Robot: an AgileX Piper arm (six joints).
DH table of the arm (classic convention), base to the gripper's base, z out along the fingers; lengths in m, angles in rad. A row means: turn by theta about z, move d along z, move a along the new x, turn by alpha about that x. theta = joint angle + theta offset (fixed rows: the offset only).
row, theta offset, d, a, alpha
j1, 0, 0.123, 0, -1.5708
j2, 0.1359, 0, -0.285, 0
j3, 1.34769, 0, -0.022, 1.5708
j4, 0, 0.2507, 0, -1.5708
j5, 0, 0, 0, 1.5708
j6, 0, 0.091, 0, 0
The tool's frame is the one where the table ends.
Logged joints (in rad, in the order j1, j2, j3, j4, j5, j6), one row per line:
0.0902, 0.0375, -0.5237, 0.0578, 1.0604, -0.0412
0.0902, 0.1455, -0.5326, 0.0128, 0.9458, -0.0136
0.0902, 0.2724, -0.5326, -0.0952, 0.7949, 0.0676
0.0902, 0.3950, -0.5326, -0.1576, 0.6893, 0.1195
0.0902, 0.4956, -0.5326, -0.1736, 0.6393, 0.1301
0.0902, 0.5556, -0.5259, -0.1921, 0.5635, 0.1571
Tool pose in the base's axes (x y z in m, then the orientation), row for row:
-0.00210, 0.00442, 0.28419, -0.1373, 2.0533, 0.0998
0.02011, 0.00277, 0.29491, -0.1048, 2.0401, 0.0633
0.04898, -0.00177, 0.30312, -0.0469, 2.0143, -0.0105
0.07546, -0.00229, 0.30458, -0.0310, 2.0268, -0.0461
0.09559, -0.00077, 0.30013, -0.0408, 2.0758, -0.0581
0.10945, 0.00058, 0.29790, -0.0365, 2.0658, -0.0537
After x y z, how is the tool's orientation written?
As a rotation vector, in radians.
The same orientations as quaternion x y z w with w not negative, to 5 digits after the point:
-0.05714, 0.85446, 0.04153, 0.51469
-0.04374, 0.85156, 0.02642, 0.52176
-0.01968, 0.84523, -0.00441, 0.53403
-0.01298, 0.84852, -0.01930, 0.52866
-0.01693, 0.86114, -0.02410, 0.50751
-0.01517, 0.85863, -0.02232, 0.51189

